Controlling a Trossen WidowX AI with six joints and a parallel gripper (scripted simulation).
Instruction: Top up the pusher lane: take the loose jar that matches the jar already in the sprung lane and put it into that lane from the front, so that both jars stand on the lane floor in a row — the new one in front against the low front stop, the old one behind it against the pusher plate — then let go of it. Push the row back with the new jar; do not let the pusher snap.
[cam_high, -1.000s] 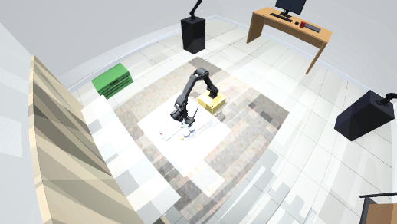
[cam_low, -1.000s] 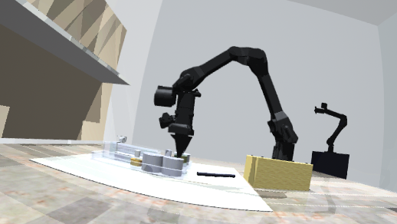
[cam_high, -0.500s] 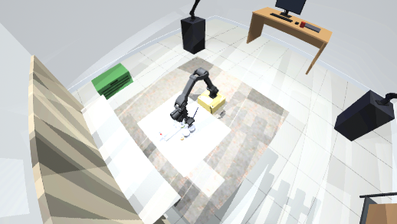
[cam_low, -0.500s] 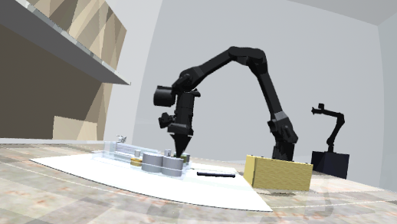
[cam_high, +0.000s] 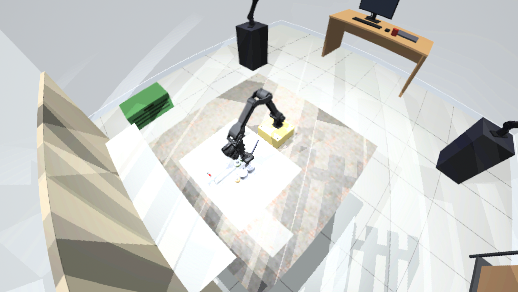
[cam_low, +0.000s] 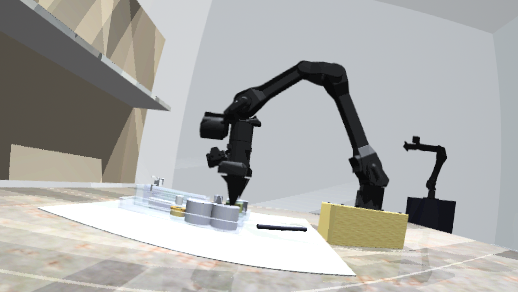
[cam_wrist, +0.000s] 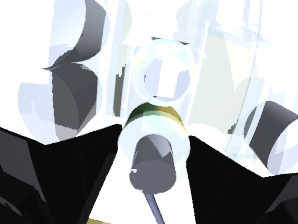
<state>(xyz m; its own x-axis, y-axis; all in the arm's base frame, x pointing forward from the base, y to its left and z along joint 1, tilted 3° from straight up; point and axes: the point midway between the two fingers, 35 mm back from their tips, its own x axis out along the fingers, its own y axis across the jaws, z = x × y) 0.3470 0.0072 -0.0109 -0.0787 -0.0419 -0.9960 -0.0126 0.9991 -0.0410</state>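
Now: the black rod 130 mm behind my gripper tip, 20 mm to the right of it and 40 mm below it. From my gripper tip the other things lie so: clear lane fixture: 140 mm ahead, 20 mm to the right, 30 mm below.
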